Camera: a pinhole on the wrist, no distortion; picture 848 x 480 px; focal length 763.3 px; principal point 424.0 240.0 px. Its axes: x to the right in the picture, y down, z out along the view. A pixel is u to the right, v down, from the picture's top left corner.
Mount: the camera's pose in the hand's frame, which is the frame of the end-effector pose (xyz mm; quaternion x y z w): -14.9 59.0 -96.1 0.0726 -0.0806 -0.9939 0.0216
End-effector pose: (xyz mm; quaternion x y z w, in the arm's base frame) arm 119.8 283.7 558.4 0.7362 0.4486 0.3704 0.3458
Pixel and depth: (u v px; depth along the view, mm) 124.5 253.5 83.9
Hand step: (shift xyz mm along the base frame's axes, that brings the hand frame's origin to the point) 23.1 -19.5 66.8
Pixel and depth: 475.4 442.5 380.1
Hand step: 223.5 -142.8 -146.9
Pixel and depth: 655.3 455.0 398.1
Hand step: 192.1 -227.2 -183.9
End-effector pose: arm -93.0 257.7 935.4 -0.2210 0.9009 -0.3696 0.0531
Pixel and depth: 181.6 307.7 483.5
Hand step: 8.7 -225.7 -357.0
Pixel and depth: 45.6 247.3 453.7
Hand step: -77.4 -218.2 -359.4
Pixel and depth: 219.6 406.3 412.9
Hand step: 40.2 -206.7 -269.2
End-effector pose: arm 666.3 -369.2 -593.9 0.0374 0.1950 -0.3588 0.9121
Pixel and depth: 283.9 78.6 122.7
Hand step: 70.0 80.4 17.8
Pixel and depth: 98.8 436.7 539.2
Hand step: 263.7 -174.4 393.5
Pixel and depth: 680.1 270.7 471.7
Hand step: 24.0 160.2 402.5
